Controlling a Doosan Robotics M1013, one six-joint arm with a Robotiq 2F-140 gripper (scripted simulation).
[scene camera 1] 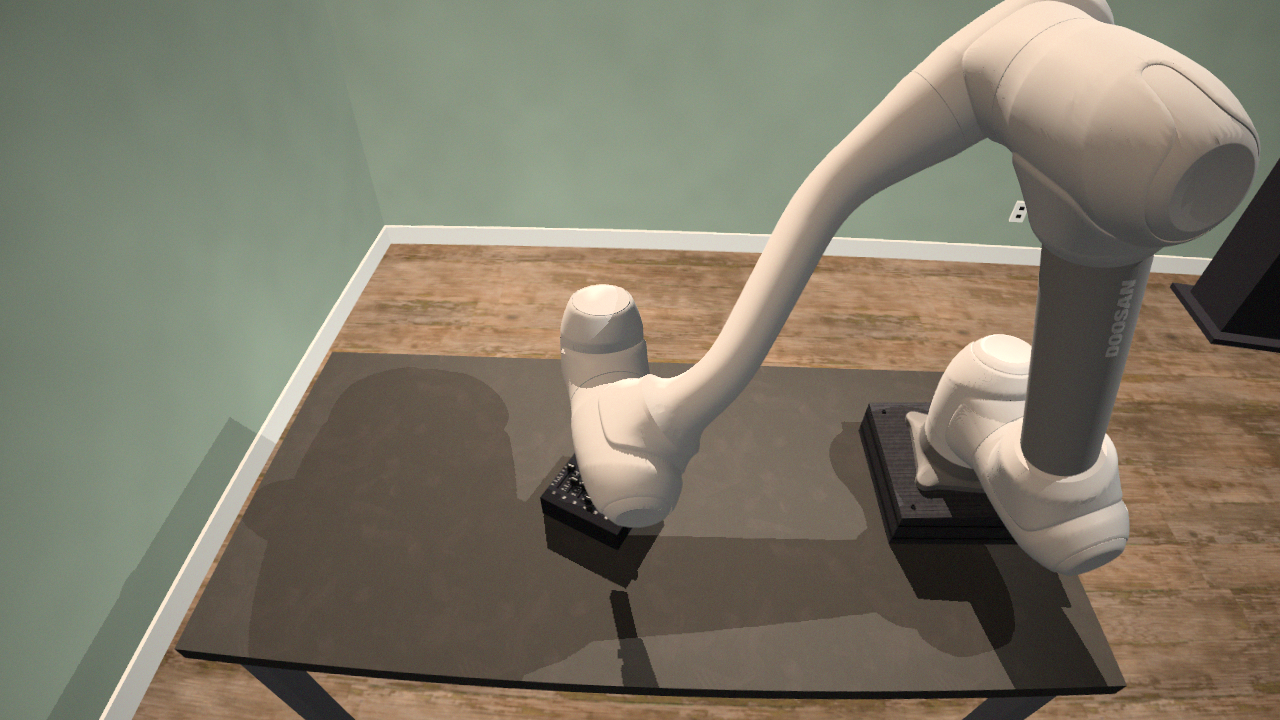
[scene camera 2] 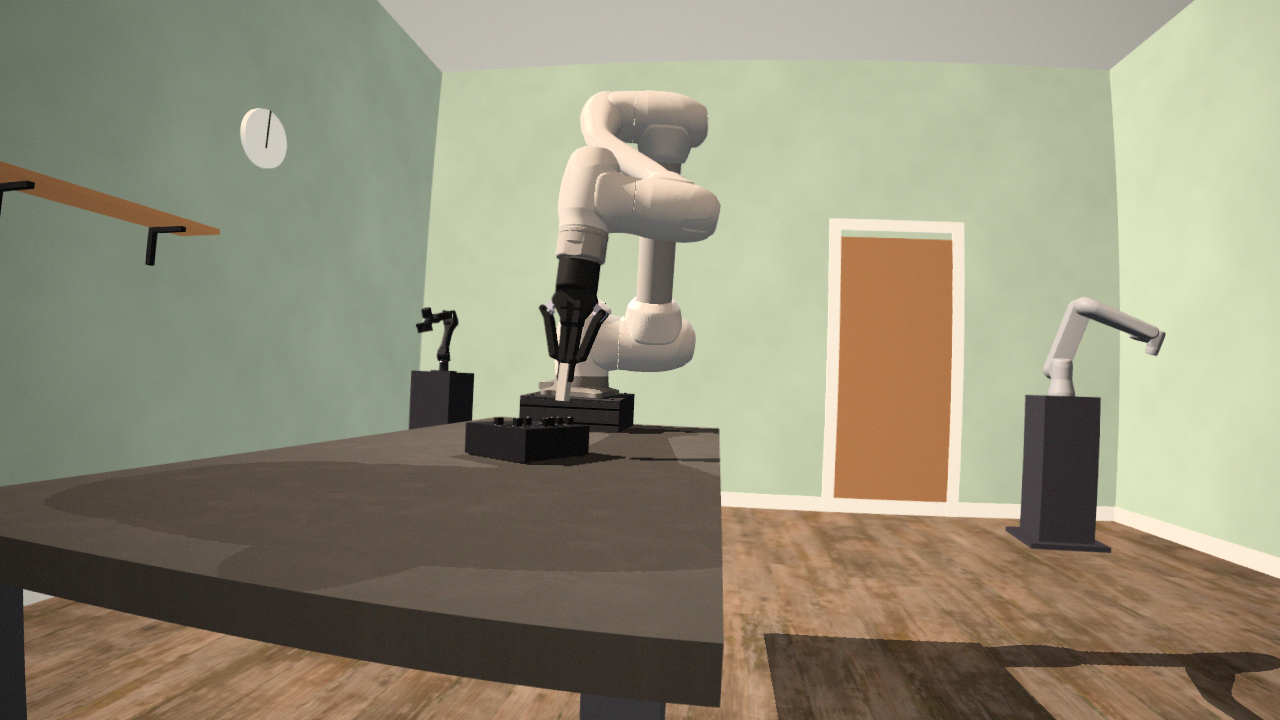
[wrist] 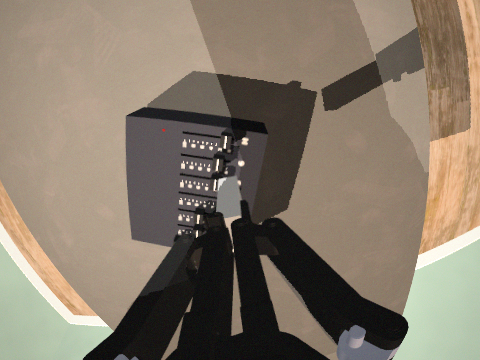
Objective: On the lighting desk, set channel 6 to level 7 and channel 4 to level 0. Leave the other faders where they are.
Path:
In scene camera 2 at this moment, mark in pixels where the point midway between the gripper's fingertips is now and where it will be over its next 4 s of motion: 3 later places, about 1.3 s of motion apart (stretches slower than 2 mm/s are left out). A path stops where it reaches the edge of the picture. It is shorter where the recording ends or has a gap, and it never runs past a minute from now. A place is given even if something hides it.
My gripper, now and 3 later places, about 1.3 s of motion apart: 562, 400; 568, 401; 569, 413; 569, 421

